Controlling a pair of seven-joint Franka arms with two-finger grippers.
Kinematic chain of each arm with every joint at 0, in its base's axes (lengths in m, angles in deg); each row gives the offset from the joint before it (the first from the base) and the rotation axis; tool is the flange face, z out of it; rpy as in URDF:
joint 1: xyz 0 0 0.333 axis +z
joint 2: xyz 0 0 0 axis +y
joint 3: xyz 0 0 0.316 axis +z
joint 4: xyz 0.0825 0 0 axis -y
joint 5: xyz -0.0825 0 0.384 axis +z
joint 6: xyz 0 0 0 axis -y
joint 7: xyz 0.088 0 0 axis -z
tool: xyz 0 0 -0.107 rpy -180 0 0
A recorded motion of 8 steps. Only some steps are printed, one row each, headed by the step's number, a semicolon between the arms.
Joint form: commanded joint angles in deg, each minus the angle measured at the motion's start. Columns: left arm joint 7, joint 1, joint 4, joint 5, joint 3, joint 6, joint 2; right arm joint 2, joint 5, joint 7, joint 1, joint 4, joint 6, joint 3.
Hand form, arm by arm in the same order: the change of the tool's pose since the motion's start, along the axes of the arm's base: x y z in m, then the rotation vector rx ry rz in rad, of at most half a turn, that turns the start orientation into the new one. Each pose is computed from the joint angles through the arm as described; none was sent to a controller.
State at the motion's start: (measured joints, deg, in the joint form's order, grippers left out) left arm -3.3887 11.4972 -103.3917 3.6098 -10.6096 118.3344 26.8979; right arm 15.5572 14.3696 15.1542 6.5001 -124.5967 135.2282 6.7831
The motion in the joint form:
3: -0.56 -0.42 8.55 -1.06 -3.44 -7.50 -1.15; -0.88 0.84 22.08 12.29 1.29 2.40 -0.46
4: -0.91 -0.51 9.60 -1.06 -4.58 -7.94 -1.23; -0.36 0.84 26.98 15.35 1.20 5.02 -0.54
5: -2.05 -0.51 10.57 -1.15 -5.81 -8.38 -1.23; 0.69 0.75 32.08 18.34 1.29 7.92 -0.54
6: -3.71 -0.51 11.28 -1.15 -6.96 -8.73 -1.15; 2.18 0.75 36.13 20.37 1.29 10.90 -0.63
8: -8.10 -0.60 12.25 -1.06 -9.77 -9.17 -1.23; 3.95 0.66 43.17 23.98 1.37 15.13 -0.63
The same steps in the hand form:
3: 0.0256 -0.0346 0.0708 -0.0315 -0.0414 -0.0335; -0.0253 0.1113 0.0207 -0.0128 -0.0017 -0.1901
4: 0.0286 -0.0465 0.0806 -0.0390 -0.0545 -0.0456; -0.0345 0.1378 0.0188 -0.0092 -0.0182 -0.2311
5: 0.0309 -0.0584 0.0890 -0.0468 -0.0641 -0.0431; -0.0443 0.1644 0.0135 -0.0036 -0.0321 -0.2752
6: 0.0322 -0.0695 0.0947 -0.0516 -0.0688 -0.0315; -0.0507 0.1811 0.0034 0.0015 -0.0417 -0.3208
8: 0.0318 -0.0979 0.1067 -0.0608 -0.0779 -0.0005; -0.0657 0.2120 -0.0069 0.0163 -0.0549 -0.3913

